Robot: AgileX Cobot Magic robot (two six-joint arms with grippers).
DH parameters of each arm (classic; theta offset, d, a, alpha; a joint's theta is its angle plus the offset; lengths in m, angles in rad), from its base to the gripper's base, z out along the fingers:
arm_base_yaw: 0 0.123 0 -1.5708
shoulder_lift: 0.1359 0 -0.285 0
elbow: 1.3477 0 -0.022 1.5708
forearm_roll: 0 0.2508 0 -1.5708
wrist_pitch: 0 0 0.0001 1.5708
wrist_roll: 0 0.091 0 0
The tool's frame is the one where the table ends.
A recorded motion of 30 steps. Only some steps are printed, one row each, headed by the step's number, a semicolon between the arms.
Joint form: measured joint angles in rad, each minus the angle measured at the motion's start. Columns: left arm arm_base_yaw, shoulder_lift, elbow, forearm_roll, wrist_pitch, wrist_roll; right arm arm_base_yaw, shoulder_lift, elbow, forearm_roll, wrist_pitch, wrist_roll.
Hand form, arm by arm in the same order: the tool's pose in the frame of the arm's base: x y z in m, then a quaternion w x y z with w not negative. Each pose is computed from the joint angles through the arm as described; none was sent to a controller.
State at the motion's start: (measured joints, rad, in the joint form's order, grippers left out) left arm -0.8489 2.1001 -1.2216 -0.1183 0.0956 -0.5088; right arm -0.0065 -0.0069 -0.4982 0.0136 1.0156 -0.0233
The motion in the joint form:
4: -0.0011 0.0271 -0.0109 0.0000 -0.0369 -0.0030; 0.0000 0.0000 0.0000 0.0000 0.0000 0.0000
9: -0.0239 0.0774 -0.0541 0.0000 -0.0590 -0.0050; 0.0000 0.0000 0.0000 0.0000 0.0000 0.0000
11: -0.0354 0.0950 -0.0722 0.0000 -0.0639 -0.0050; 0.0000 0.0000 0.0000 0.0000 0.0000 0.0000
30: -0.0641 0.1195 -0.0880 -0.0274 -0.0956 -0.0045; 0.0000 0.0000 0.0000 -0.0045 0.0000 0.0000
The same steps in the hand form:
4: 0.2834 -0.3235 0.1070 0.25277 0.10426 0.93270 -0.23518; -0.0039 0.0011 0.2805 0.54281 -0.00718 0.83982 -0.00129
9: 0.2829 -0.3379 0.0971 0.25574 0.11316 0.92906 -0.24217; -0.0039 0.0011 0.2805 0.54281 -0.00718 0.83982 -0.00129
11: 0.2817 -0.3443 0.0941 0.25635 0.11827 0.92746 -0.24517; -0.0039 0.0011 0.2805 0.54281 -0.00718 0.83982 -0.00129
30: 0.2751 -0.3561 0.0890 0.25818 0.11790 0.92338 -0.25849; -0.0039 0.0007 0.2805 0.54278 -0.00714 0.83983 -0.00354

